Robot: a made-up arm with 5 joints.
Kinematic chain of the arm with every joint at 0, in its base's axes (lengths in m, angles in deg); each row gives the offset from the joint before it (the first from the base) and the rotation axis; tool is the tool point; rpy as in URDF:
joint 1: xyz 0 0 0.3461 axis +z
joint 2: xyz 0 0 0 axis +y
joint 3: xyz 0.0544 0 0.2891 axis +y
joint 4: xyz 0.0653 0 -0.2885 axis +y
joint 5: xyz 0.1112 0 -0.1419 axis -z
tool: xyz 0 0 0 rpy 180 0 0
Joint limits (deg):
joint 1: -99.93..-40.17
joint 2: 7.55..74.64
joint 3: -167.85..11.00
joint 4: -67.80..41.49
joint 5: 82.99..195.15
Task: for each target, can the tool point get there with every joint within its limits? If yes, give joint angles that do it. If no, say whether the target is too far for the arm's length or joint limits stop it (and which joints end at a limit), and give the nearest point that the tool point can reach.
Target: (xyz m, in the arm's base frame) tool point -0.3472 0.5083 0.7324
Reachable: no: joint limits stop it (at a limit: joint 2, joint 3, joint 4) | nearest point -0.0294 0.0431 0.9312 | short by 0.597 m
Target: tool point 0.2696 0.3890 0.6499
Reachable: no: joint limits stop it (at a limit: joint 1, joint 2, joint 3, joint 4) | nearest point 0.0293 0.1672 0.2802 | short by 0.494 m
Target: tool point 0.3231 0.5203 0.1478
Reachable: no: joint limits stop it (at a limit: joint 1, joint 2, joint 3) | nearest point 0.0285 0.1626 0.2421 | short by 0.473 m
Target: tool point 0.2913 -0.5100 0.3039
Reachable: yes | joints -60.27 30.08 -74.01 26.73 128.29
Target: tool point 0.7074 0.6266 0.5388
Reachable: no: too far | nearest point 0.0293 0.1672 0.2802 | short by 0.859 m
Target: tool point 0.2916 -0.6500 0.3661
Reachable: yes | joints -65.84 50.49 -106.09 7.76 135.06
